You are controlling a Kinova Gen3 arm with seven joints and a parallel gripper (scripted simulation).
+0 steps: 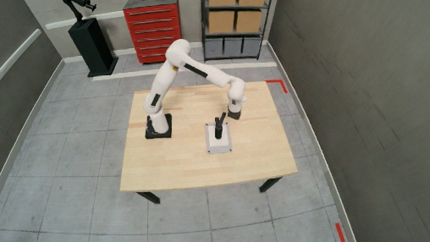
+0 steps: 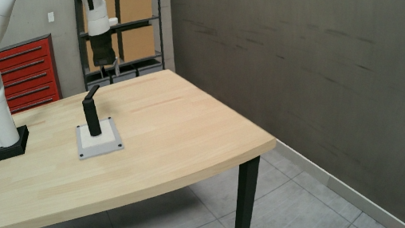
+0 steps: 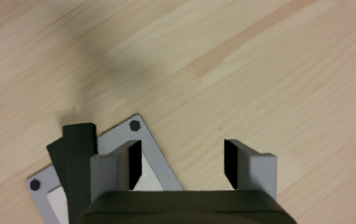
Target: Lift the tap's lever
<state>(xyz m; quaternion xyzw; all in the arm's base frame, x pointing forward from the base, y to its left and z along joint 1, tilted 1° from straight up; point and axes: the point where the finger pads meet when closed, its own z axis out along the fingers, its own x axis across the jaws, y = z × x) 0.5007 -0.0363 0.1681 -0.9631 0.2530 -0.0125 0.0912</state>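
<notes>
Right now the black lever is 8 cm behind my hand, 1 cm to the left of it and 6 cm below it. Round my hand: tap 9 cm behind, 1 cm to the right, 10 cm below; then plate 10 cm behind, 4 cm to the right, 20 cm below.
</notes>
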